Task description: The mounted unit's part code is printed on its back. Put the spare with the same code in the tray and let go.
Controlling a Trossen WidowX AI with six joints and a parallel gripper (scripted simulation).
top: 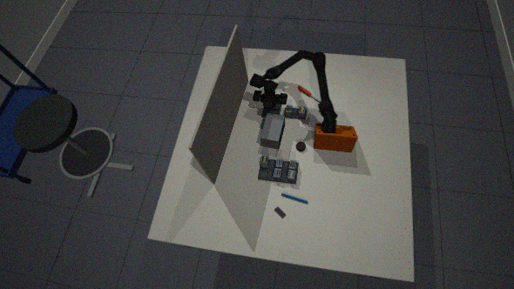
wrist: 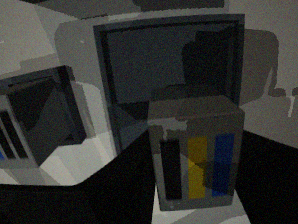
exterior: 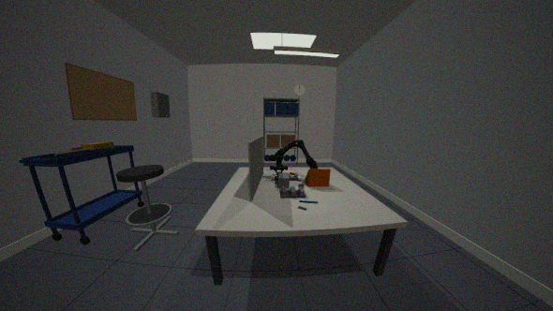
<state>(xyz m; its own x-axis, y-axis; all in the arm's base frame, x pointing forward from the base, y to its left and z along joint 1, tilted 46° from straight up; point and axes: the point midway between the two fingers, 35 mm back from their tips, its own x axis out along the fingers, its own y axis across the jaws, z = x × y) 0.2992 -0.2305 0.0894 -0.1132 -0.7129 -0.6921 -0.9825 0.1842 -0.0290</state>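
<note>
The dark flat tray is 3 cm below my gripper tip. The rest, counted from my gripper tip: tall dark panel 23 cm ahead, 19 cm above, 13 cm to the left; then mounted unit 18 cm to the left, 2 cm behind, 1 cm above; then grey spare block 2 cm above.
</note>
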